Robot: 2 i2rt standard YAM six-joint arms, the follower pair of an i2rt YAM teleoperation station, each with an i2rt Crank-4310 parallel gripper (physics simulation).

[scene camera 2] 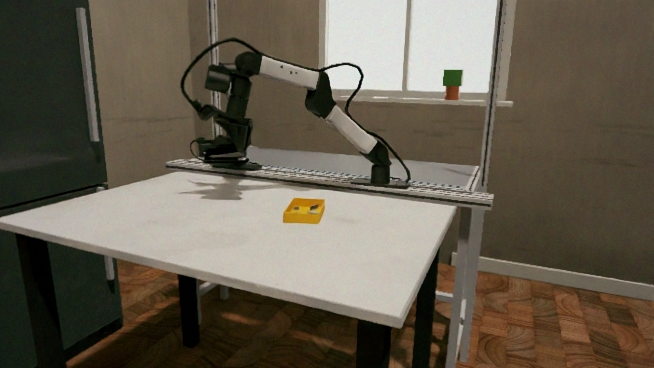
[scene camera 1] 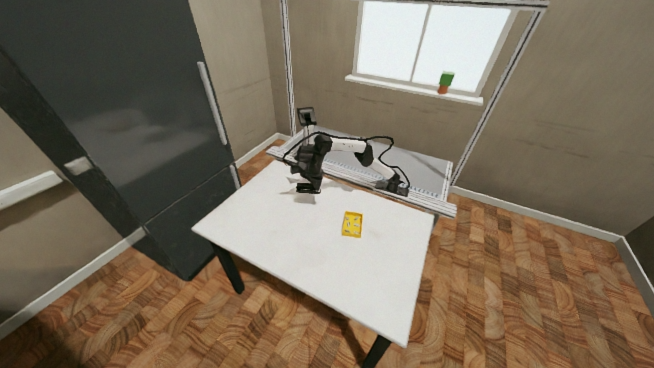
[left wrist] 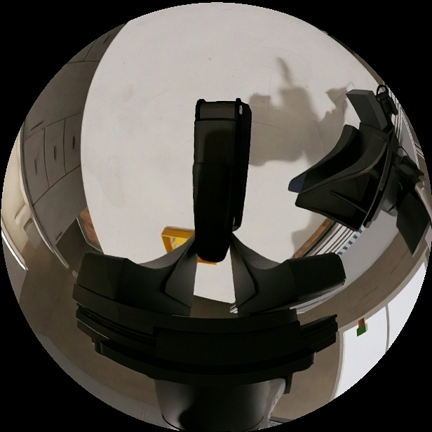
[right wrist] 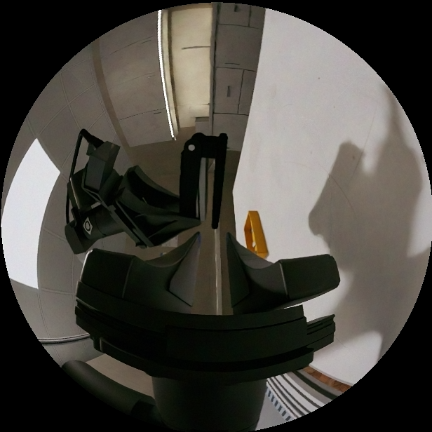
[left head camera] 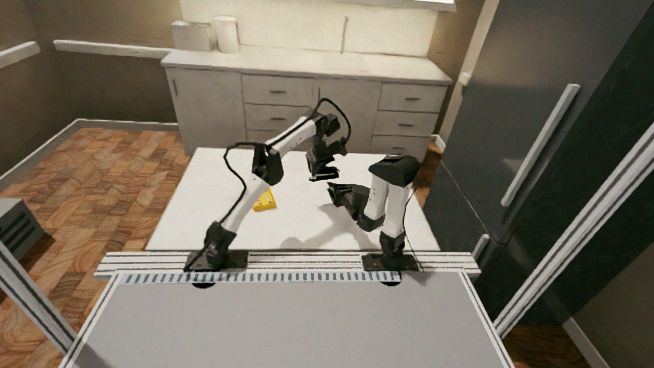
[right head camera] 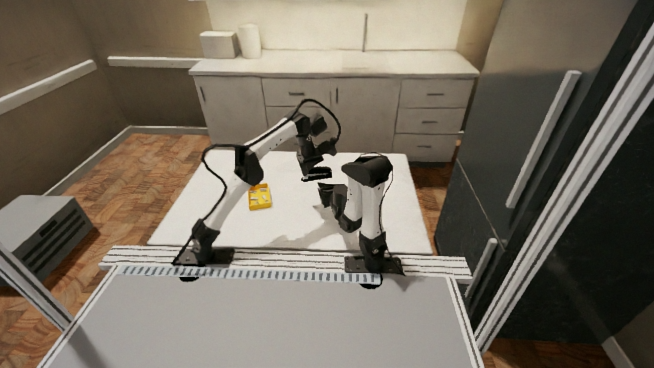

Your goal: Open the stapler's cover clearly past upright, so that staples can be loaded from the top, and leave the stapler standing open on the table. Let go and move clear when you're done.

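Places are measured from the left arm's base along level axes (x ahead, y left, z up), in centimetres.
Where they show: left gripper, fingertip midpoint: (scene camera 2: 242,152) (scene camera 1: 318,188) (left head camera: 311,173) (right head camera: 303,173); right gripper, fingertip midpoint: (scene camera 1: 312,181) (left head camera: 328,185) (right head camera: 318,185); left arm's base, link origin: (scene camera 2: 380,184) (scene camera 1: 391,189) (left head camera: 217,261) (right head camera: 205,257); right arm's base, link origin: (scene camera 2: 237,167) (left head camera: 389,263) (right head camera: 372,266).
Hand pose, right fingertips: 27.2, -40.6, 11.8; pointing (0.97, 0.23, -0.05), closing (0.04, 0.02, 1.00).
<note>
Things, the pixels of their top centre, and the offset from my right fingertips, as dx, dy, dz. Level surfaces: height alone.
- black stapler, top centre: (scene camera 2: 224,141) (left head camera: 324,166) (right head camera: 316,166) (scene camera 1: 308,182) +6.8, +0.9, +4.9
- yellow tray, top centre: (scene camera 2: 305,205) (left head camera: 261,194) (right head camera: 258,193) (scene camera 1: 353,222) +8.3, +27.7, -11.1
- white table, surface height: dz -13.9
The black stapler (left head camera: 325,174) (right head camera: 317,174) (scene camera 1: 308,188) (left wrist: 220,170) (right wrist: 189,185) is held above the table, roughly level. In the right wrist view its thick upper part and thin base run side by side from the hinge end, with a narrow gap between them; the cover is not swung up. My left gripper (left head camera: 320,169) (left wrist: 213,234) is shut on the stapler. My right gripper (left head camera: 330,189) (right head camera: 321,189) (left wrist: 291,191) (right wrist: 213,234) is open and empty, its fingertips pointing toward the stapler from close by. In scene camera 1 the right gripper is mostly hidden behind the left arm.
A yellow tray (right head camera: 260,206) (scene camera 1: 352,235) (scene camera 2: 303,218) (right wrist: 260,235) with small metal pieces stands on the white table (left head camera: 200,220) (scene camera 1: 300,260) (scene camera 2: 175,250). The left arm passes partly over it in the left head camera. The two wrists are close together.
</note>
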